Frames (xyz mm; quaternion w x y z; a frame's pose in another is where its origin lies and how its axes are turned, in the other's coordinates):
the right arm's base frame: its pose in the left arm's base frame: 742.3 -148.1 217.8 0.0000 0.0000 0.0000 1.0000
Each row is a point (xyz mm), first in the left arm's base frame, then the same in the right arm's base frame.
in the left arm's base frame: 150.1 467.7 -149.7
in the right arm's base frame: 592.2 -615.8 -367.5
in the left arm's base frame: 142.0 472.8 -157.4
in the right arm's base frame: 600.3 -620.9 -375.2
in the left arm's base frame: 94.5 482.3 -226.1
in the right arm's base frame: 647.8 -630.4 -443.9
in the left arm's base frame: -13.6 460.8 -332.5
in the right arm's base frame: 755.9 -608.9 -550.3
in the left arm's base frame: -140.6 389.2 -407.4
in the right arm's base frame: 882.9 -537.3 -625.2
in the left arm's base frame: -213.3 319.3 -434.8
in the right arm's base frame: 955.6 -467.4 -652.6
